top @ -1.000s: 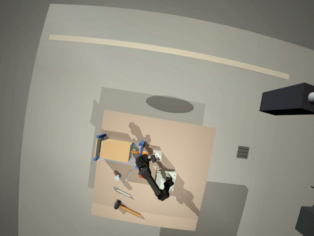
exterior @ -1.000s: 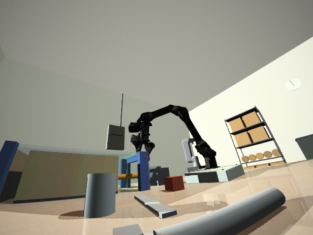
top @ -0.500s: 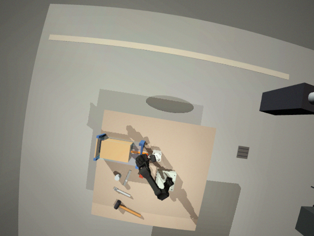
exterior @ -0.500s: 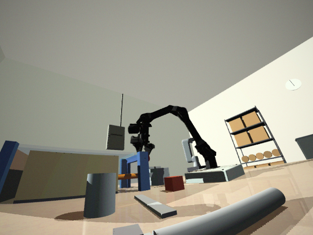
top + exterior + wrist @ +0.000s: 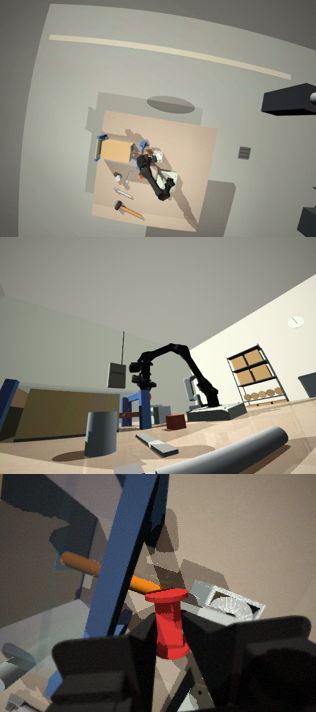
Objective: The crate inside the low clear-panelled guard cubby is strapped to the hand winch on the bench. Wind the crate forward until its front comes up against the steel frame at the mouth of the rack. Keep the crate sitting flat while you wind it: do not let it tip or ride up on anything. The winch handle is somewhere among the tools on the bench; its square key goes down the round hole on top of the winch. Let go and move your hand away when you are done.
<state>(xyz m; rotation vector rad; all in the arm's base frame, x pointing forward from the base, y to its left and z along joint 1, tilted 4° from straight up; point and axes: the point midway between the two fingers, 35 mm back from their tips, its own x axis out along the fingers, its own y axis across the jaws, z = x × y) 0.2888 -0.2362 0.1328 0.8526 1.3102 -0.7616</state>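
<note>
Now: gripper tip 10 mm above the red knob. Also, from my gripper tip: winch crank handle 40 mm below, 40 mm behind; winch 120 mm behind, 110 mm below, 20 mm to the right; blue frame 60 mm ahead, 40 mm below.
</note>
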